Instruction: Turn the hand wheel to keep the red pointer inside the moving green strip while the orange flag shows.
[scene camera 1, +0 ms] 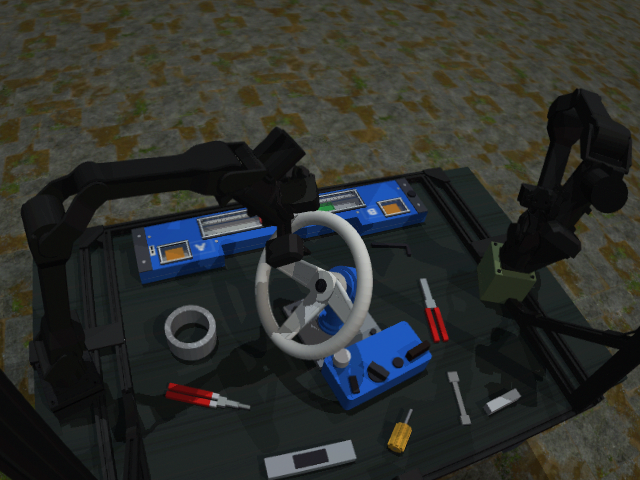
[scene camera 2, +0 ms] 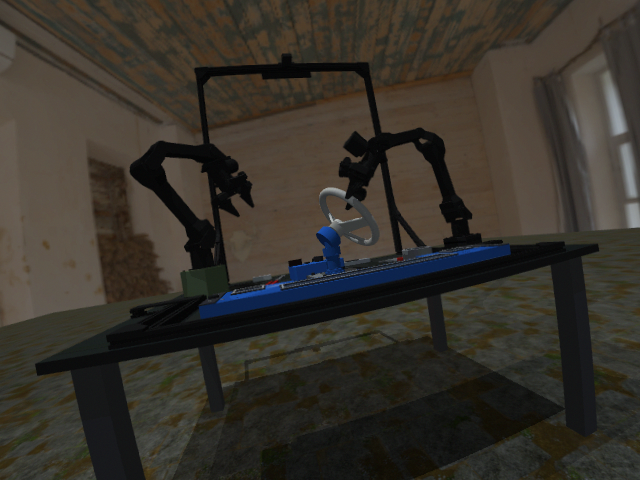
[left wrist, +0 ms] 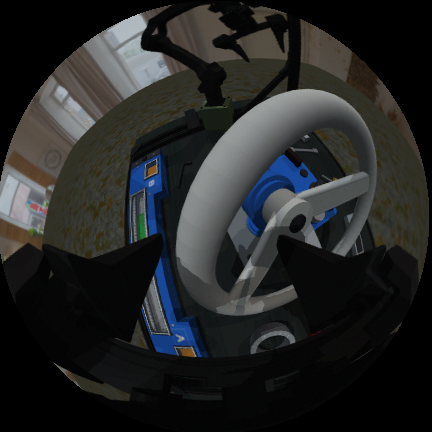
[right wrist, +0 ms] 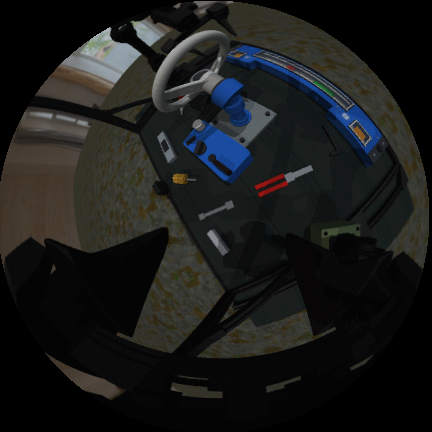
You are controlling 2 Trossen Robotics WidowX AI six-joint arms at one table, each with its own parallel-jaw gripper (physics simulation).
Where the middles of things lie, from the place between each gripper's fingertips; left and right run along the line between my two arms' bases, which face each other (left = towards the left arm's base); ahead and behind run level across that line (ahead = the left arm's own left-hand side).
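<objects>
My right hand is 110 mm short of the white hand wheel [scene camera 1: 326,288], and it's 350 mm to the right of the wheel and 90 mm above it. As for my left hand, that's 2 cm to the right of the wheel, 9 cm past it and 4 cm above it.
</objects>
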